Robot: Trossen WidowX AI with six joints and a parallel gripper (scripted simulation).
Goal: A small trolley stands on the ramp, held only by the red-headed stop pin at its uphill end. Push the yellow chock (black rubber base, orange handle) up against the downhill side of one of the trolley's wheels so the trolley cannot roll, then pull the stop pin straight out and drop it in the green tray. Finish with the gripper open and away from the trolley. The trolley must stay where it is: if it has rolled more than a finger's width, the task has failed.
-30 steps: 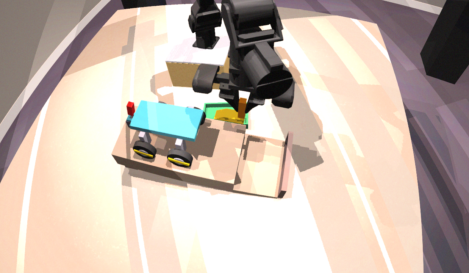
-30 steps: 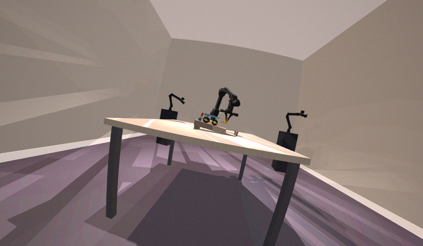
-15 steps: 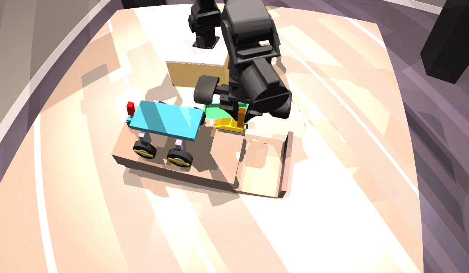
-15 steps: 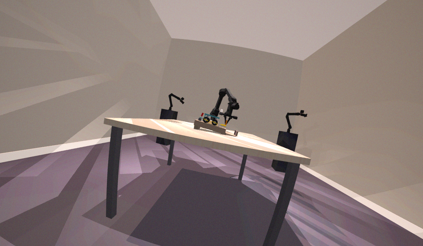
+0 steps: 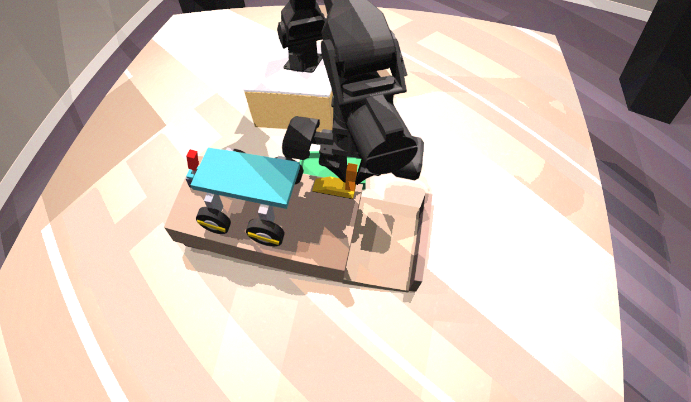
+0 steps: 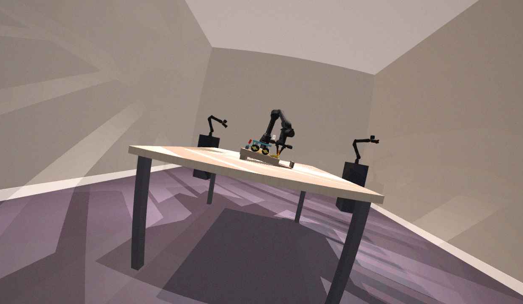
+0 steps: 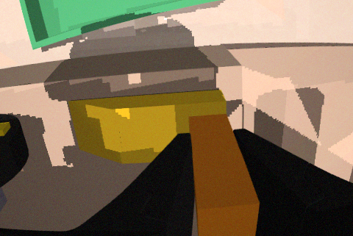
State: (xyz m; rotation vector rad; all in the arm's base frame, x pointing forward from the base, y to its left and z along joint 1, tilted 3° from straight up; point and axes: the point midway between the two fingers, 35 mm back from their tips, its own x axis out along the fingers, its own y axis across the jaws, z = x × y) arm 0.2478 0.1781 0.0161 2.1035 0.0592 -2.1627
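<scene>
My gripper tip is 240 mm to the left of the red-headed stop pin, 70 mm short of it and 40 mm below it. The rest, counted from my gripper tip: yellow chock: 20 mm to the right; then dark stop board: 120 mm to the left, 60 mm below, 40 mm ahead; then green tray: 90 mm below, 70 mm behind, 60 mm to the right.
</scene>
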